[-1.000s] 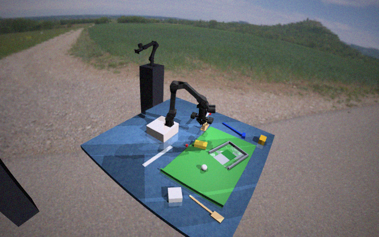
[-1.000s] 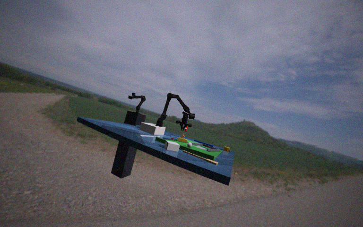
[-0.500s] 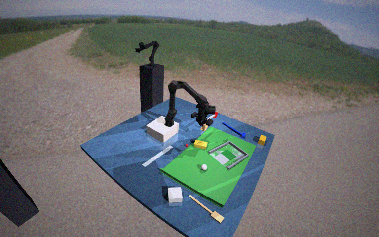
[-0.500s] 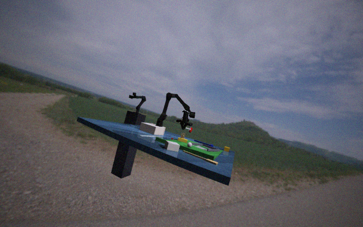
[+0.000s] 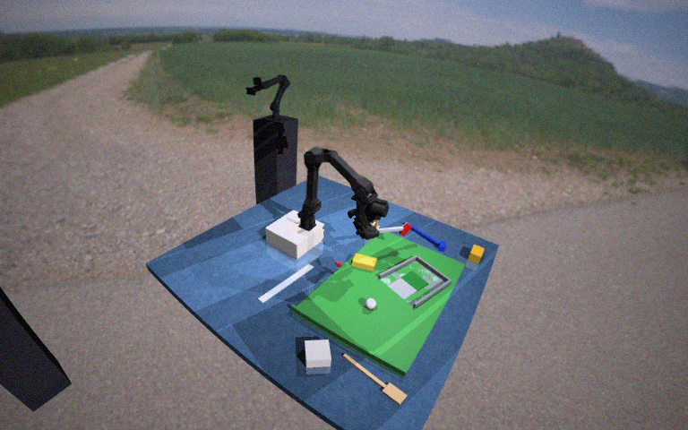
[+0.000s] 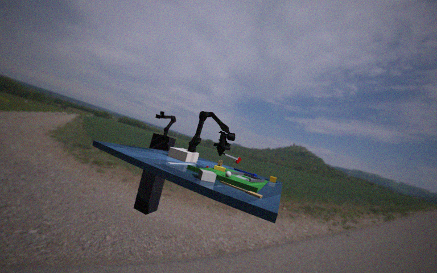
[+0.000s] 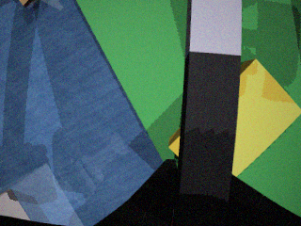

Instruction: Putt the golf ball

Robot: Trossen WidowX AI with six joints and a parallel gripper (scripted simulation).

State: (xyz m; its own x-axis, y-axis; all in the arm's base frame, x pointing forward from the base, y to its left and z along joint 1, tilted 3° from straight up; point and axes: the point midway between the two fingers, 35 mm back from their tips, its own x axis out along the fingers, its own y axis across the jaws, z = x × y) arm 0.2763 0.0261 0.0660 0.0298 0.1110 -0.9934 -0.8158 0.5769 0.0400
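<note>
Now: the red putter 10 cm to the left of my gripper tip, 7 cm ahead of it and 1 cm above it. Also, from my gripper tip: white strip: 32 cm to the right, 17 cm behind, 12 cm below; then green mat: 20 cm ahead, 12 cm below, 9 cm to the right; then white golf ball: 24 cm to the right, 18 cm ahead, 10 cm below.
</note>
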